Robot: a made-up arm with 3 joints. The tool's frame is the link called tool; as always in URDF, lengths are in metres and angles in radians. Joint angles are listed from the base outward.
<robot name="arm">
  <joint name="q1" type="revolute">
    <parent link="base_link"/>
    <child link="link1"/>
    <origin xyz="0.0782 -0.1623 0.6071" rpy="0 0 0"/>
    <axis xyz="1 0 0"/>
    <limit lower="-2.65" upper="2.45"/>
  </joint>
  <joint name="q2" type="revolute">
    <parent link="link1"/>
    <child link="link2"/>
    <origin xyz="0.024 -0.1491 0.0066" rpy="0 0 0"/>
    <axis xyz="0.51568 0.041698 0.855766"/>
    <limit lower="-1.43" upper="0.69"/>
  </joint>
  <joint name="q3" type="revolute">
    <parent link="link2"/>
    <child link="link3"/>
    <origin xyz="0.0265 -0.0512 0.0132" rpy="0 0 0"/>
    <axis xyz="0 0 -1"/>
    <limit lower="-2" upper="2.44"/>
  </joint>
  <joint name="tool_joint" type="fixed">
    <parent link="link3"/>
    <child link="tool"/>
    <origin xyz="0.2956 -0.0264 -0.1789" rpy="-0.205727 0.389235 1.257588"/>
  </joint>
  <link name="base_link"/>
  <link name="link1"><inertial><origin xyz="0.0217 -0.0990 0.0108"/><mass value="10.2"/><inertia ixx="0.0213" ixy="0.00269" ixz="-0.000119" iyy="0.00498" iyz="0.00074" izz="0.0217"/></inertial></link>
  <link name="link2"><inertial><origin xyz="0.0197 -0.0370 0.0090"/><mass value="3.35"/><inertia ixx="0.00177" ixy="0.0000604" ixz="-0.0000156" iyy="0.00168" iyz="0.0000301" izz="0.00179"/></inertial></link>
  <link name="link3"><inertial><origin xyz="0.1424 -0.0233 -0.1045"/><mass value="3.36"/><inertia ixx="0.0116" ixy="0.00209" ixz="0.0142" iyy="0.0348" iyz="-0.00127" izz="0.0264"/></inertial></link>
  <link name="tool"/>
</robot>
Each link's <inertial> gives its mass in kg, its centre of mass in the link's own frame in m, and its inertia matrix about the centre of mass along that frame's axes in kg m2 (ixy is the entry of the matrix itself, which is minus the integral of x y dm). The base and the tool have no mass. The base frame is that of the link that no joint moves.
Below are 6 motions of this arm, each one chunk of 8 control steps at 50 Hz.
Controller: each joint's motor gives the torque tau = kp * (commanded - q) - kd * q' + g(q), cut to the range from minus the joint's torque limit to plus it. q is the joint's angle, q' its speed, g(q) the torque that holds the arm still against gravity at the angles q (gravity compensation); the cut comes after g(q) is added. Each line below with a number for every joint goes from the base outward.
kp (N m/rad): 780 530 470
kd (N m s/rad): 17 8 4.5
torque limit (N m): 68 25 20
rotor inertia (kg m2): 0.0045 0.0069 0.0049
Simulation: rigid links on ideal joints. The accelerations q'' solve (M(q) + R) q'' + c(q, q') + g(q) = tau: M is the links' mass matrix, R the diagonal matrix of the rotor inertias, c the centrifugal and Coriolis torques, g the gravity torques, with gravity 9.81 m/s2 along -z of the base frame. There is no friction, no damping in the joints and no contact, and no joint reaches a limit. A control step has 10 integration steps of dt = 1/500 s. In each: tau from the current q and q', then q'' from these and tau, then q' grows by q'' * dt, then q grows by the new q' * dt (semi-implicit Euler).
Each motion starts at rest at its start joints. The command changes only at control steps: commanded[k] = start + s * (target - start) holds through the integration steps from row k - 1 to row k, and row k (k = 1, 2, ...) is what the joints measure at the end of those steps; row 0 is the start. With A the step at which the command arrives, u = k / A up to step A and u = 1 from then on. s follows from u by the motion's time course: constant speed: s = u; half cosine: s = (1 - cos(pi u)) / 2; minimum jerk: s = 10 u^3 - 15 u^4 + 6 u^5; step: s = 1 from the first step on.
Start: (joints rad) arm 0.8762 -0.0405 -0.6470
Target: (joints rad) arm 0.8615 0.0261 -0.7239
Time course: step
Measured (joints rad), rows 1 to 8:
1: 0.8660 -0.0207 -0.6670
2: 0.8562 0.0118 -0.7182
3: 0.8590 0.0408 -0.7448
4: 0.8664 0.0479 -0.7452
5: 0.8691 0.0390 -0.7327
6: 0.8660 0.0268 -0.7211
7: 0.8611 0.0198 -0.7165
8: 0.8583 0.0194 -0.7181

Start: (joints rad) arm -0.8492 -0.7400 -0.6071
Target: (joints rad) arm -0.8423 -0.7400 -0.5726
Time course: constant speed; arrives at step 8
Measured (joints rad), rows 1 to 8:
1: -0.8487 -0.7392 -0.6039
2: -0.8477 -0.7394 -0.5993
3: -0.8468 -0.7400 -0.5943
4: -0.8461 -0.7404 -0.5896
5: -0.8455 -0.7406 -0.5853
6: -0.8447 -0.7405 -0.5811
7: -0.8438 -0.7403 -0.5769
8: -0.8429 -0.7402 -0.5727

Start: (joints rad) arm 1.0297 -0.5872 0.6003
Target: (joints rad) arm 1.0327 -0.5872 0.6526
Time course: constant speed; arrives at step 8
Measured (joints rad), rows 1 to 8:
1: 1.0297 -0.5858 0.6049
2: 1.0303 -0.5858 0.6118
3: 1.0310 -0.5868 0.6194
4: 1.0315 -0.5878 0.6268
5: 1.0316 -0.5882 0.6335
6: 1.0317 -0.5881 0.6398
7: 1.0319 -0.5878 0.6460
8: 1.0322 -0.5876 0.6524

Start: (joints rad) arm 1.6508 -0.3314 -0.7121
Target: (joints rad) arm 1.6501 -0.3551 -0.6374
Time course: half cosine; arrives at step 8
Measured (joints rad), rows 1 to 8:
1: 1.6510 -0.3313 -0.7103
2: 1.6516 -0.3320 -0.7039
3: 1.6522 -0.3348 -0.6923
4: 1.6524 -0.3399 -0.6769
5: 1.6517 -0.3463 -0.6606
6: 1.6505 -0.3525 -0.6464
7: 1.6490 -0.3572 -0.6368
8: 1.6479 -0.3595 -0.6331

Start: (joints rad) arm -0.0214 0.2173 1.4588
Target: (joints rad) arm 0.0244 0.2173 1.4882
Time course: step
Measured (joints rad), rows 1 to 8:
1: -0.0112 0.2168 1.4778
2: 0.0084 0.2107 1.4946
3: 0.0244 0.2109 1.4978
4: 0.0327 0.2171 1.4915
5: 0.0347 0.2233 1.4848
6: 0.0332 0.2250 1.4830
7: 0.0300 0.2222 1.4854
8: 0.0264 0.2180 1.4886

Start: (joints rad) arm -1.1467 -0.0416 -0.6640
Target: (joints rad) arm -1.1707 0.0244 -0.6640
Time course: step
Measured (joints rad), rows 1 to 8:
1: -1.1591 -0.0046 -0.6497
2: -1.1703 0.0195 -0.6663
3: -1.1721 0.0325 -0.6750
4: -1.1695 0.0337 -0.6727
5: -1.1682 0.0287 -0.6664
6: -1.1693 0.0235 -0.6618
7: -1.1712 0.0212 -0.6606
8: -1.1721 0.0217 -0.6619

